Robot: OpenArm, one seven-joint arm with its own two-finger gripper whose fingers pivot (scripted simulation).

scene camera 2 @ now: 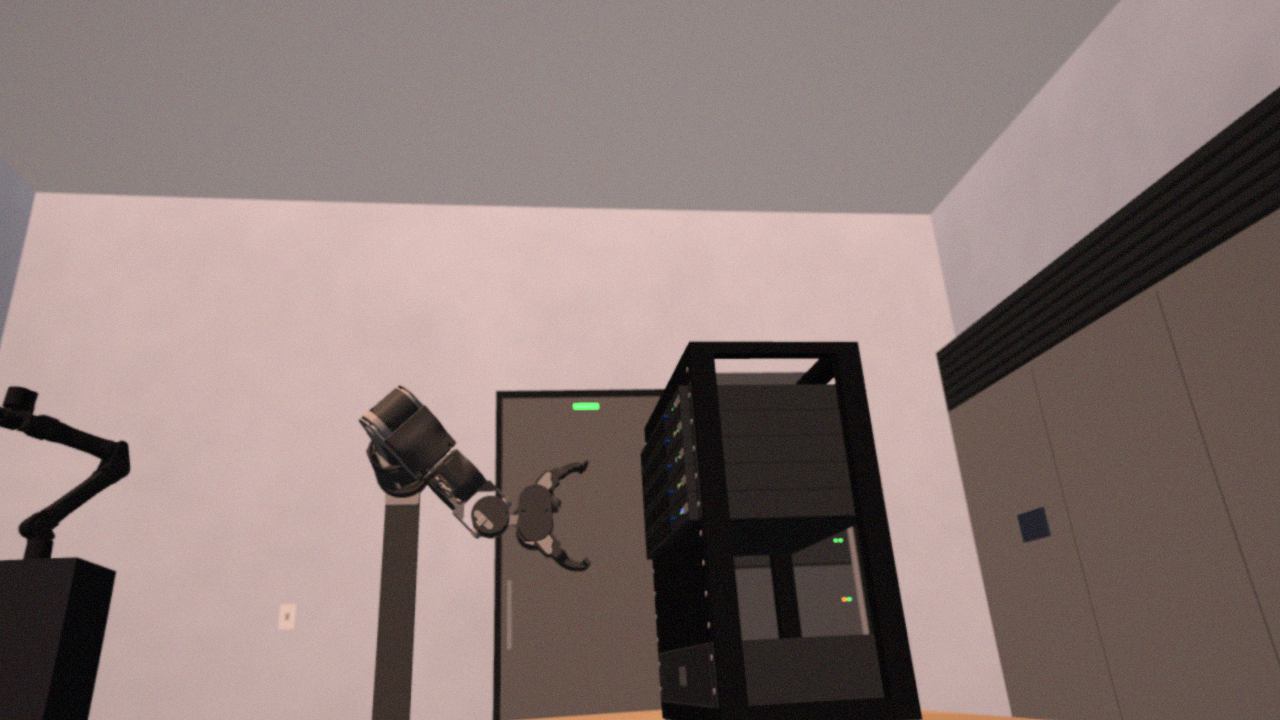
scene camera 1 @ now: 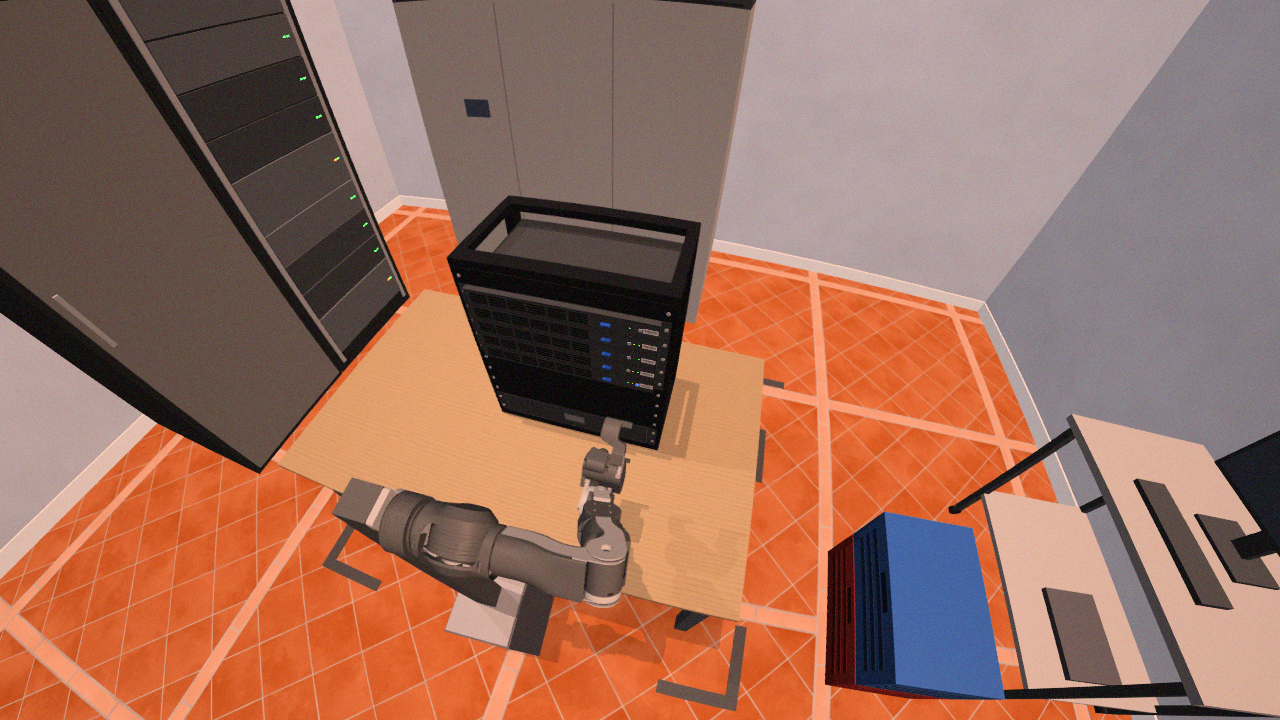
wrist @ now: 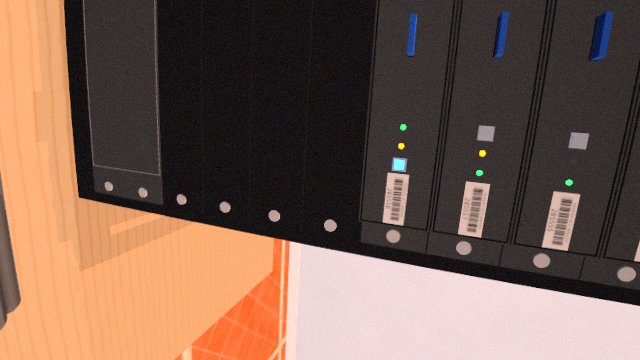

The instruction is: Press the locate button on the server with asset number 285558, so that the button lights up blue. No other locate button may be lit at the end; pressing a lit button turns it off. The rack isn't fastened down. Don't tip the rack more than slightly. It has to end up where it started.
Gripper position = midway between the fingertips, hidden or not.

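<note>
You can see my gripper (scene camera 2: 588,514) in this scene, and that same gripper (scene camera 1: 619,439) is visible from another camera as well.
</note>
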